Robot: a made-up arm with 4 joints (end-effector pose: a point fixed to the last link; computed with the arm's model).
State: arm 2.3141 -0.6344 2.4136 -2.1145
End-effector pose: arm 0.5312 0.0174 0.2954 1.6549 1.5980 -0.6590
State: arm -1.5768 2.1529 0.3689 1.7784
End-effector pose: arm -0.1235 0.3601 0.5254 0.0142 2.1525 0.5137
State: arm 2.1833 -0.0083 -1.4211 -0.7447
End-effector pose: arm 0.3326 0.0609 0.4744 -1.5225 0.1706 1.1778
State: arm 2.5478 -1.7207 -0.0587 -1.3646
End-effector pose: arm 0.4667 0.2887 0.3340 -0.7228 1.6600 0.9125
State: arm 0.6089 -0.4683 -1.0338 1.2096
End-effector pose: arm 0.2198 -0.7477 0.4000 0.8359 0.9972 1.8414
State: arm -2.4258 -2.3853 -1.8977 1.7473
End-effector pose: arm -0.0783 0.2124 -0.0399 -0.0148 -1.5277 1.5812
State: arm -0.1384 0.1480 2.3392 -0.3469
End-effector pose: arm -0.1725 -0.3584 0.0898 0.1695 -2.3236 -0.0698
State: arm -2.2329 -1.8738 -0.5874 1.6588
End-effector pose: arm -0.1814 0.5008 -0.0888 -0.2839 -1.8020 0.1459
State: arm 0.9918 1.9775 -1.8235 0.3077
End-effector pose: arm 0.0320 -0.0810 0.2643 -1.4160 0.5366 -0.7268
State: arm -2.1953 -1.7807 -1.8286 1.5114
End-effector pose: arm -0.3437 0.3409 -0.0645 0.8135 -1.3966 1.0601
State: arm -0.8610 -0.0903 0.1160 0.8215
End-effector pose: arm -0.7615 -0.0102 0.3519 -0.0263 -0.1445 -0.0447
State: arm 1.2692 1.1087 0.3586 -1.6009
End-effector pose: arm 0.1592 -0.2777 0.2897 0.1694 -1.1280 -0.0962
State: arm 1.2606 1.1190 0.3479 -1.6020
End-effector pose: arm 0.1570 -0.2778 0.2885 0.1535 -1.1382 -0.1085
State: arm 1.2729 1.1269 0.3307 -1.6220
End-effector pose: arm 0.1615 -0.2709 0.2898 0.1551 -1.1429 -0.1233
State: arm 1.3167 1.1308 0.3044 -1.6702
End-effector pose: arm 0.1757 -0.2530 0.2950 0.1836 -1.1387 -0.1414
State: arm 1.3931 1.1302 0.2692 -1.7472
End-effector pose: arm 0.1984 -0.2229 0.3047 0.2392 -1.1234 -0.1623
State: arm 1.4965 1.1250 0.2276 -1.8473
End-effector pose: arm 0.2253 -0.1814 0.3185 0.3153 -1.0946 -0.1841
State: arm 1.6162 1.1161 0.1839 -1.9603
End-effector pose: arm 0.2513 -0.1320 0.3353 0.4012 -1.0527 -0.2044
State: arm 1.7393 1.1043 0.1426 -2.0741
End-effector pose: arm 0.2720 -0.0798 0.3533 0.4850 -1.0006 -0.2210
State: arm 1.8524 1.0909 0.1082 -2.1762
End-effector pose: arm 0.2856 -0.0313 0.3702 0.5568 -0.9449 -0.2318
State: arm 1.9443 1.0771 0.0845 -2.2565
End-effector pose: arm 0.2929 0.0080 0.3841 0.6111 -0.8927 -0.2357
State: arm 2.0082 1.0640 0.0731 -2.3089
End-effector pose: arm 0.2959 0.0346 0.3937 0.6463 -0.8505 -0.2328
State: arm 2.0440 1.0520 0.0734 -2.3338
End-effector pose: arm 0.2969 0.0484 0.3991 0.6651 -0.8203 -0.2238
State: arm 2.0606 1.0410 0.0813 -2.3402
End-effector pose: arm 0.2972 0.0536 0.4015 0.6736 -0.7991 -0.2114
